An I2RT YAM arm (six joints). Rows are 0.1 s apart.
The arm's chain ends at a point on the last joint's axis. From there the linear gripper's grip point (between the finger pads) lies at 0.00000 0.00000 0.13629 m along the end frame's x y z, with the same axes.
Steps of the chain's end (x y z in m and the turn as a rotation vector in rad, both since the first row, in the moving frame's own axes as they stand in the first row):
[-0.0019 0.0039 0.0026 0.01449 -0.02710 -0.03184]
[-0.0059 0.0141 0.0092 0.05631 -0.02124 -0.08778]
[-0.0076 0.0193 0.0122 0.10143 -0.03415 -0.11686]
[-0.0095 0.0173 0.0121 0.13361 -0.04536 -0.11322]
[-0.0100 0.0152 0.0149 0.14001 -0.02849 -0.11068]
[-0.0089 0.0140 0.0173 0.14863 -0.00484 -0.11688]
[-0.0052 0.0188 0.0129 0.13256 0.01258 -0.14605]
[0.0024 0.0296 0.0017 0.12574 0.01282 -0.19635]
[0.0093 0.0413 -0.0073 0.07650 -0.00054 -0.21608]
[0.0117 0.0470 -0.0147 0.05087 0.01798 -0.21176]
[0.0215 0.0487 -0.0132 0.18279 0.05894 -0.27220]
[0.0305 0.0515 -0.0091 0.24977 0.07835 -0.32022]
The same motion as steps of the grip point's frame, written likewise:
[-0.0056 0.0020 0.0025 0.01449 -0.02710 -0.03184]
[-0.0091 0.0066 0.0090 0.05631 -0.02124 -0.08778]
[-0.0130 0.0058 0.0114 0.10143 -0.03415 -0.11686]
[-0.0167 -0.0005 0.0107 0.13361 -0.04536 -0.11322]
[-0.0149 -0.0036 0.0135 0.14001 -0.02849 -0.11068]
[-0.0107 -0.0061 0.0158 0.14863 -0.00484 -0.11688]
[-0.0048 0.0007 0.0117 0.13256 0.01258 -0.14605]
[0.0025 0.0124 0.0006 0.12574 0.01282 -0.19635]
[0.0081 0.0310 -0.0077 0.07650 -0.00054 -0.21608]
[0.0134 0.0399 -0.0149 0.05087 0.01798 -0.21176]
[0.0260 0.0232 -0.0157 0.18279 0.05894 -0.27220]
[0.0355 0.0167 -0.0137 0.24977 0.07835 -0.32022]

